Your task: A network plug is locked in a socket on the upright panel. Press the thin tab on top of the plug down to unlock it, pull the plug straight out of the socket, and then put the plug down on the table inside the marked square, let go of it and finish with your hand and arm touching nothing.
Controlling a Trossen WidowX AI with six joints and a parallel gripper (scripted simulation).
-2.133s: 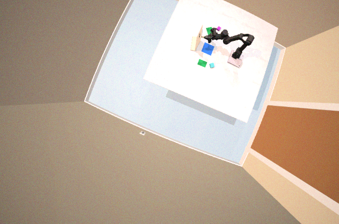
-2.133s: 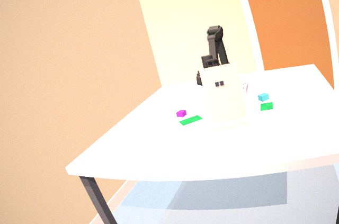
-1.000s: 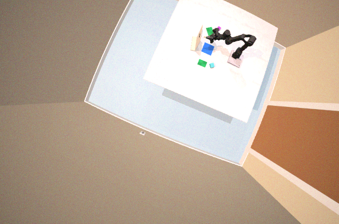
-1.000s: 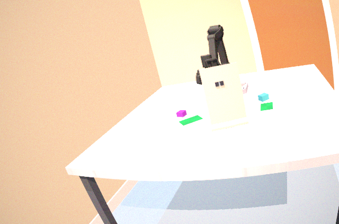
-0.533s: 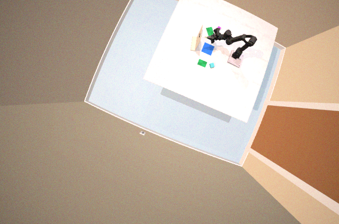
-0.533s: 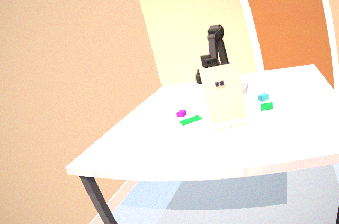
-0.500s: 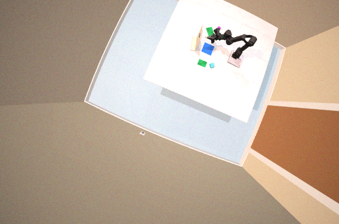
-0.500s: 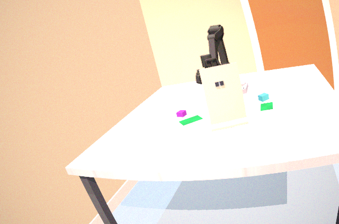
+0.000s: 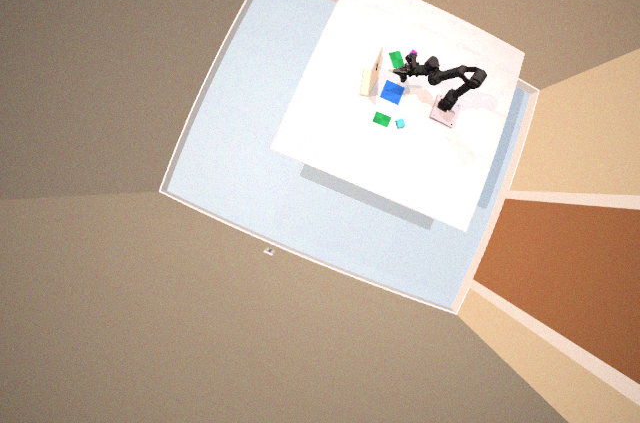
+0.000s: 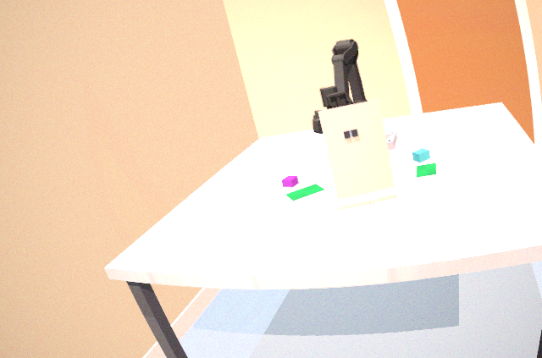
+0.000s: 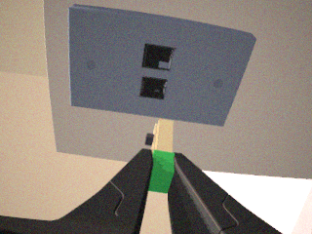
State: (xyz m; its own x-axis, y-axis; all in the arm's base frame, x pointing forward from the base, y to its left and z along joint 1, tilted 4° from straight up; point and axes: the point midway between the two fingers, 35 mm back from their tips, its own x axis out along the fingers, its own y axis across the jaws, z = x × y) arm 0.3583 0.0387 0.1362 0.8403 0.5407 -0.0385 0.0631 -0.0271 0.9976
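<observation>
My gripper tip is 70 mm past the blue marked square, 10 mm to the right of it and 190 mm above it. Round my gripper tip: green patch 90 mm behind, 200 mm to the left, 190 mm below; upright panel 80 mm ahead, 30 mm to the left, 70 mm below; green network plug 10 mm ahead.
</observation>
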